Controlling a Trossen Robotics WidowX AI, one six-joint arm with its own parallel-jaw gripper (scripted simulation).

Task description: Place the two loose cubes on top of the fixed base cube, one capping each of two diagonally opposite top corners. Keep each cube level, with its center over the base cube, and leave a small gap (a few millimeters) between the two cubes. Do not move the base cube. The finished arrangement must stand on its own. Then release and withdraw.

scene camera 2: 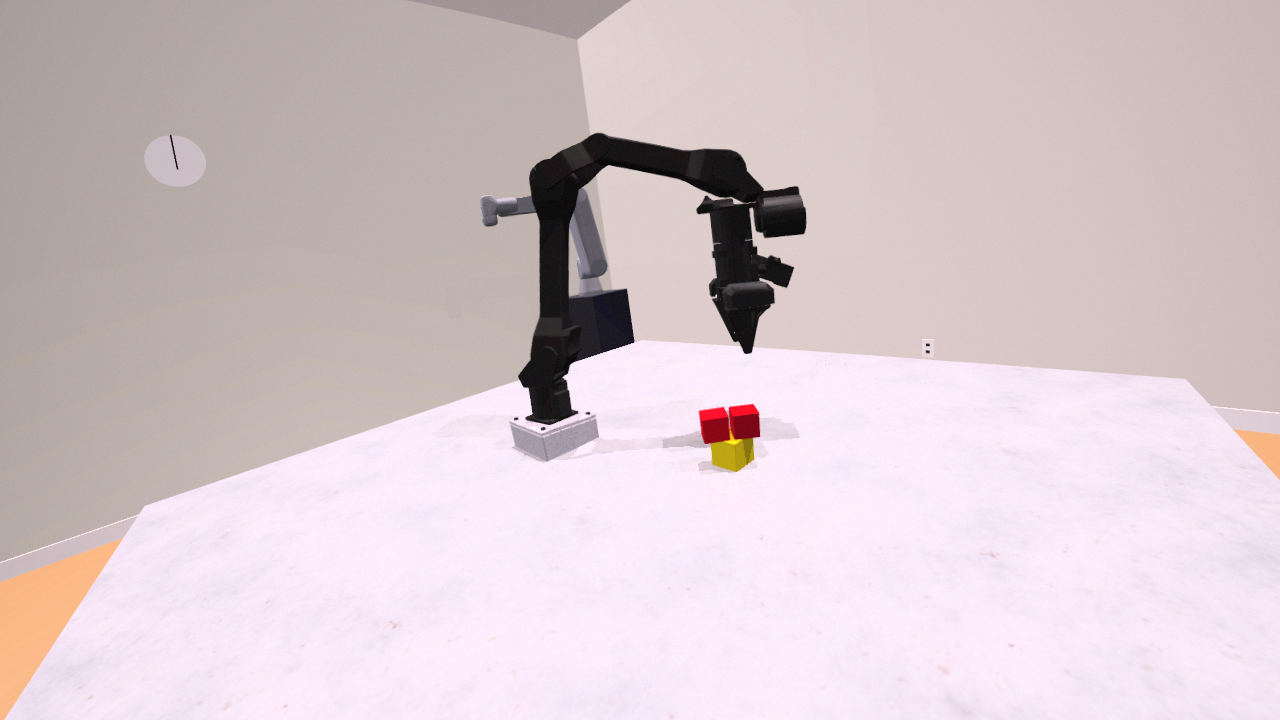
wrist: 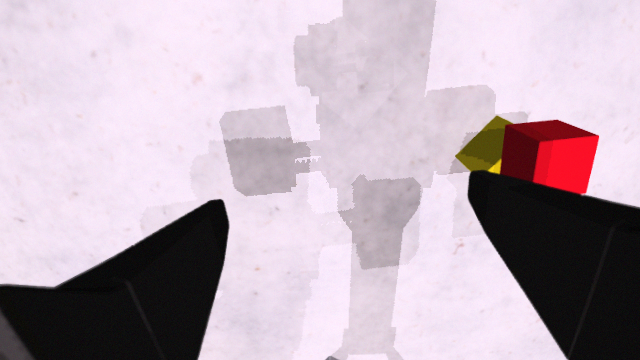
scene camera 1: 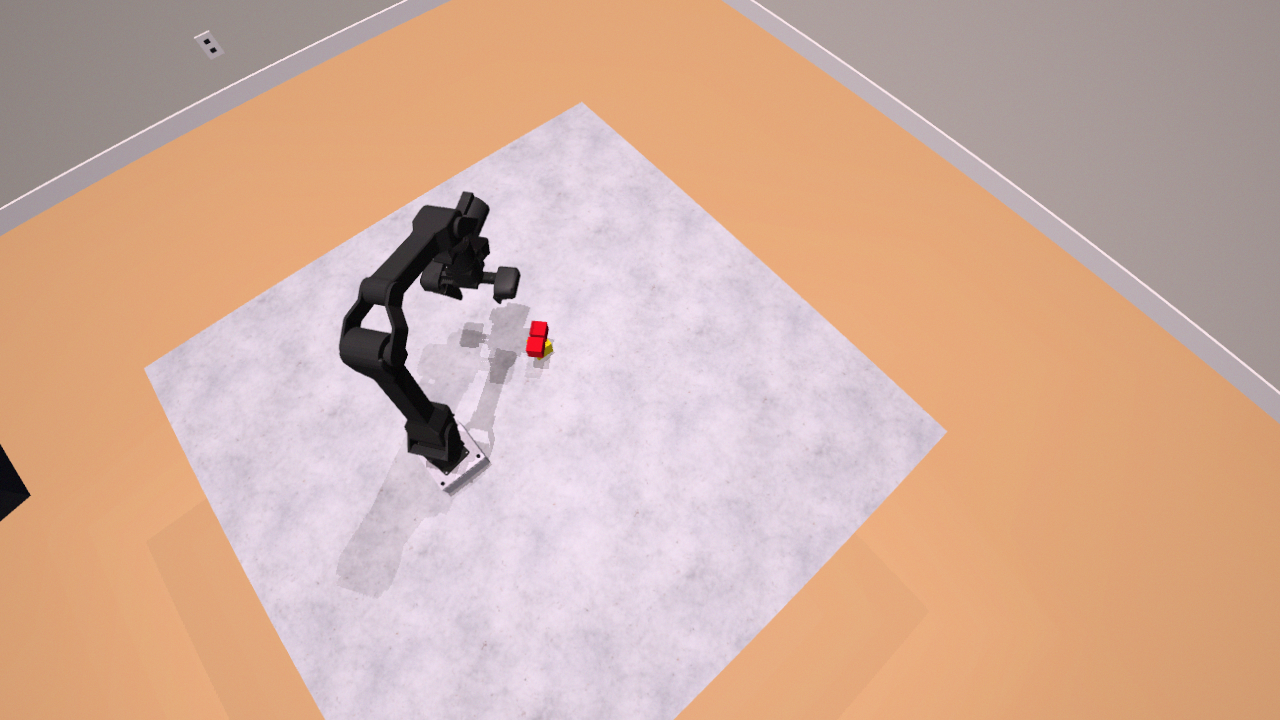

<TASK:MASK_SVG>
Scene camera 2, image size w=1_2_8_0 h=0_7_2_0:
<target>gripper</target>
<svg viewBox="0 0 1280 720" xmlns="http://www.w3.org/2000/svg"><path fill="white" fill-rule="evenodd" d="M714 244L712 254L713 258L715 258L717 278L710 282L709 294L711 297L717 295L717 298L712 299L733 341L740 343L745 354L752 353L759 318L766 309L770 308L771 304L775 303L774 289L767 282L760 281L760 278L787 288L794 267L784 264L780 258L757 255L757 247L753 247L752 240Z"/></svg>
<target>yellow base cube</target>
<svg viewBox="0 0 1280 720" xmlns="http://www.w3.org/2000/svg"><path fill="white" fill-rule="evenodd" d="M730 429L730 441L710 443L712 462L717 467L737 472L754 460L753 438L737 439L734 441Z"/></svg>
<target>red cube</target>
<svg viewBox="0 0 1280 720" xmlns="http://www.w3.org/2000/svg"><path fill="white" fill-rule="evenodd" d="M754 404L729 406L730 429L734 441L737 439L760 437L760 413Z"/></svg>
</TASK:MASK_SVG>
